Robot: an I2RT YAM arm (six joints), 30 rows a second.
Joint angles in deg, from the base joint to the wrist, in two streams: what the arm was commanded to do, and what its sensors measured. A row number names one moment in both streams.
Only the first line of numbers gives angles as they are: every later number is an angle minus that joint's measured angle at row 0.
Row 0, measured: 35.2, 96.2, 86.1, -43.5, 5.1, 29.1
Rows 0 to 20, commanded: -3.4, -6.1, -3.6, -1.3, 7.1, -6.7; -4.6, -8.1, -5.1, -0.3, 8.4, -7.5; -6.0, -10.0, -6.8, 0.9, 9.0, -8.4; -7.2, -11.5, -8.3, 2.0, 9.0, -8.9; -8.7, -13.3, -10.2, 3.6, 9.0, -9.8; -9.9, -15.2, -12.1, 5.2, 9.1, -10.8; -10.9, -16.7, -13.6, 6.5, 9.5, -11.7; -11.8, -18.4, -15.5, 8.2, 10.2, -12.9; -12.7, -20.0, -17.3, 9.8, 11.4, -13.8; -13.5, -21.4, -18.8, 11.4, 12.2, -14.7; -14.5, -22.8, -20.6, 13.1, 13.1, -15.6; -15.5, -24.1, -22.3, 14.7, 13.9, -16.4; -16.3, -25.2, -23.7, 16.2, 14.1, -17.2; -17.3, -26.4, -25.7, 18.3, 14.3, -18.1; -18.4, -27.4, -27.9, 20.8, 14.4, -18.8; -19.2, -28.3, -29.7, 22.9, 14.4, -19.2; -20.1, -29.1, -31.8, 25.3, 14.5, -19.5; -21.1, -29.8, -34.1, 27.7, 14.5, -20.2; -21.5, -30.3, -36.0, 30.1, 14.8, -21.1; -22.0, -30.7, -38.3, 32.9, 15.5, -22.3; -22.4, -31.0, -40.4, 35.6, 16.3, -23.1
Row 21, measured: -21.4, -30.0, -35.6, 25.3, 13.3, -18.9
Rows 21 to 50, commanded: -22.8, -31.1, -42.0, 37.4, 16.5, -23.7; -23.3, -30.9, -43.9, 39.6, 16.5, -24.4; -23.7, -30.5, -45.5, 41.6, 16.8, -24.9; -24.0, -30.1, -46.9, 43.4, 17.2, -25.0; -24.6, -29.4, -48.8, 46.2, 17.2, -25.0; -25.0, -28.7, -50.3, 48.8, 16.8, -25.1; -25.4, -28.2, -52.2, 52.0, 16.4, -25.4; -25.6, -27.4, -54.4, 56.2, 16.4, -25.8; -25.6, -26.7, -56.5, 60.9, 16.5, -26.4; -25.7, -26.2, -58.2, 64.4, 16.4, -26.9; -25.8, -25.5, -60.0, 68.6, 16.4, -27.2; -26.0, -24.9, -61.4, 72.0, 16.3, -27.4; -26.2, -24.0, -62.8, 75.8, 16.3, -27.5; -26.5, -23.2, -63.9, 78.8, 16.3, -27.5; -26.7, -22.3, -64.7, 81.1, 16.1, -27.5; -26.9, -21.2, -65.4, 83.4, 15.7, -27.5; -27.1, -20.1, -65.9, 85.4, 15.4, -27.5; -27.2, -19.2, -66.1, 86.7, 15.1, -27.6; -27.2, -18.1, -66.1, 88.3, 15.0, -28.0; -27.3, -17.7, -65.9, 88.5, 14.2, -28.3; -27.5, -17.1, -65.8, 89.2, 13.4, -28.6; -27.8, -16.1, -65.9, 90.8, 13.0, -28.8; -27.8, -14.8, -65.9, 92.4, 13.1, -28.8; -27.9, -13.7, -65.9, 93.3, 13.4, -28.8; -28.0, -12.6, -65.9, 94.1, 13.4, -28.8; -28.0, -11.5, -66.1, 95.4, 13.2, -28.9; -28.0, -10.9, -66.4, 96.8, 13.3, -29.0; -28.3, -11.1, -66.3, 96.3, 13.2, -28.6; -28.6, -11.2, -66.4, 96.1, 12.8, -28.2; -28.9, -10.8, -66.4, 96.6, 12.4, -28.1
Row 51, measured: -28.1, -11.2, -65.7, 92.3, 13.7, -27.8
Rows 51 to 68, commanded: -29.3, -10.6, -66.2, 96.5, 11.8, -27.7; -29.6, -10.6, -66.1, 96.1, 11.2, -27.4; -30.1, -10.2, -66.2, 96.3, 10.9, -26.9; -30.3, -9.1, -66.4, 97.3, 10.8, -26.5; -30.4, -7.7, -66.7, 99.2, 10.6, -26.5; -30.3, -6.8, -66.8, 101.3, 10.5, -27.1; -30.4, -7.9, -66.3, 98.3, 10.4, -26.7; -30.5, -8.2, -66.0, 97.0, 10.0, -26.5; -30.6, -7.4, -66.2, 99.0, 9.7, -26.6; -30.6, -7.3, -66.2, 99.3, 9.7, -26.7; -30.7, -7.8, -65.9, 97.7, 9.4, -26.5; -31.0, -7.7, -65.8, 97.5, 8.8, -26.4; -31.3, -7.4, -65.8, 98.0, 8.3, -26.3; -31.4, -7.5, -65.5, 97.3, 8.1, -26.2; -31.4, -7.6, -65.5, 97.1, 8.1, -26.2; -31.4, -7.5, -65.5, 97.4, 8.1, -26.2; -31.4, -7.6, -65.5, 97.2, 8.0, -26.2; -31.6, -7.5, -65.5, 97.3, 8.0, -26.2
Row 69, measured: -31.2, -7.9, -65.9, 97.1, 9.0, -26.5
